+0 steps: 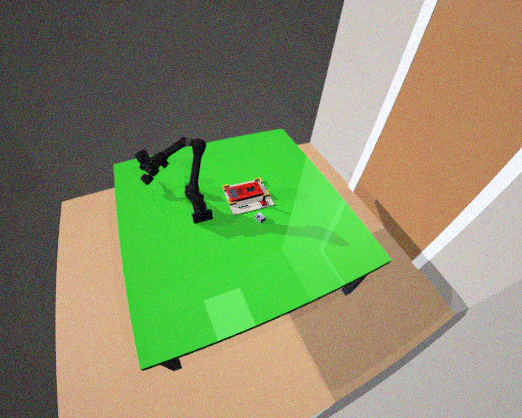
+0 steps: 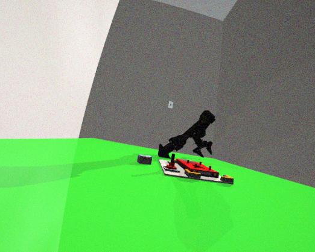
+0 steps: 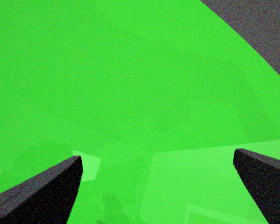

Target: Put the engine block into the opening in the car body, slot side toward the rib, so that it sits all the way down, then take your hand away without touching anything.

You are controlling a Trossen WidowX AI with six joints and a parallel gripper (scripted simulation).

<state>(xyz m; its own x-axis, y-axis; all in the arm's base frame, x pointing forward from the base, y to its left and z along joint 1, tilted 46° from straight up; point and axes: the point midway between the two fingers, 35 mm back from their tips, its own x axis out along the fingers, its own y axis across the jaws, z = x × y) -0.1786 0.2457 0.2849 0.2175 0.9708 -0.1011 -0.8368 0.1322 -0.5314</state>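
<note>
My gripper tip is 53 cm to the left of the engine block, 47 cm short of it and 2 cm above it.
</note>
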